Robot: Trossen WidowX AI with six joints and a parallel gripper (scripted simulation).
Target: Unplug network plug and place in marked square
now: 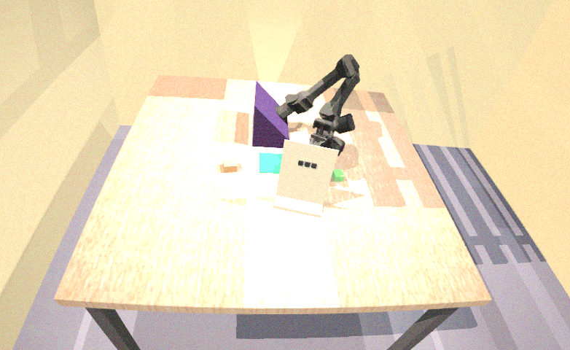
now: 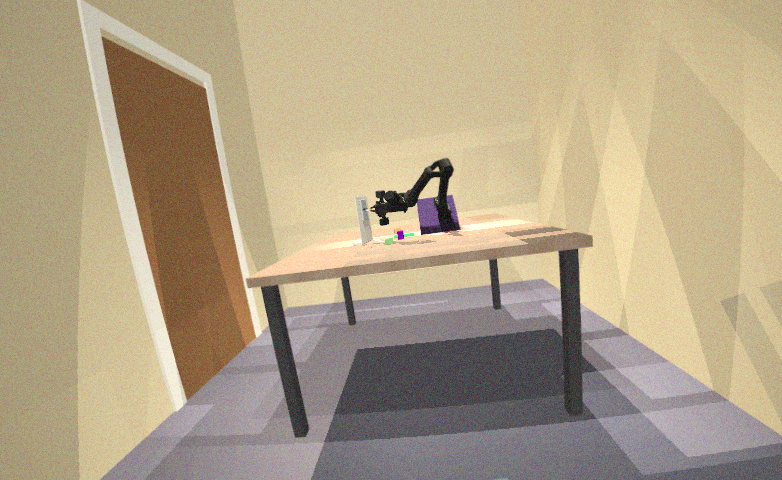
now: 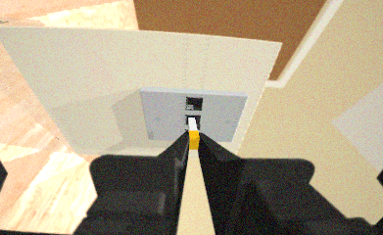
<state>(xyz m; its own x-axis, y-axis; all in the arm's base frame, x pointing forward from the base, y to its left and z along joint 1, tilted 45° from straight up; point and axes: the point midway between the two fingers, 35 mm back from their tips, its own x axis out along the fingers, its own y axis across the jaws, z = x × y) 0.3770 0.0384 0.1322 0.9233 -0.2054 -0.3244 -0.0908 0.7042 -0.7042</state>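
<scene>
My gripper tip is now 150 mm past the green marked square, 110 mm to the left of it and 180 mm above it. Round my gripper tip: magenta block (150 mm behind, 10 mm to the left, 160 mm below); then white panel (50 mm ahead, 10 mm to the right, 60 mm below); then network plug (10 mm ahead).
</scene>
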